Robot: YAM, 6 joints.
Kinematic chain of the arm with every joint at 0, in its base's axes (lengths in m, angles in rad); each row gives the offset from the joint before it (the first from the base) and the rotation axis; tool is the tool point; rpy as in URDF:
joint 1: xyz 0 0 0.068 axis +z
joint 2: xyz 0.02 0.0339 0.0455 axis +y
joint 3: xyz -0.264 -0.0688 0 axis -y
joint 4: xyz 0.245 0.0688 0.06 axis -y
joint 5: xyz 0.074 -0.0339 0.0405 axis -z
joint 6: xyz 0.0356 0 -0.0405 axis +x
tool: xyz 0 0 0 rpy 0 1.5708 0
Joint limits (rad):
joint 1: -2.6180..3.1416
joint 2: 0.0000..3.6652
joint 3: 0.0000..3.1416
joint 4: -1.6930..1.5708
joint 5: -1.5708..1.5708
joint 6: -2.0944..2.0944
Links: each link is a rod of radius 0.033 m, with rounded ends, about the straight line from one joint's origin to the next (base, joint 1, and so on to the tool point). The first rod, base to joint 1, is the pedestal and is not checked.
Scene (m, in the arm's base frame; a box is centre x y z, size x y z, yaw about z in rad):
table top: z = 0
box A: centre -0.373 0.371 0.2 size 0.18 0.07 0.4 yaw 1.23
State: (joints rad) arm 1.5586 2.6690 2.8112 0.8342 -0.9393 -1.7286
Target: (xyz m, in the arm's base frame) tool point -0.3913 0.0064 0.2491
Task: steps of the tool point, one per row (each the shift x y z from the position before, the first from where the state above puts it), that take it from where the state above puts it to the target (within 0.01 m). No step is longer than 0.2 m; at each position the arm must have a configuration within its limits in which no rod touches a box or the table.
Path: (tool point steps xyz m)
1: -0.1170 -0.0737 0.0822
2: -0.0762 -0.1105 0.0682
3: -0.0247 -0.1262 0.0509
4: -0.0678 -0.0087 -0.0597
5: -0.0563 -0.0333 -0.0701
6: -0.0362 -0.0530 -0.0762
7: -0.0099 -0.0646 -0.0778
8: 0.0189 -0.0662 -0.0749

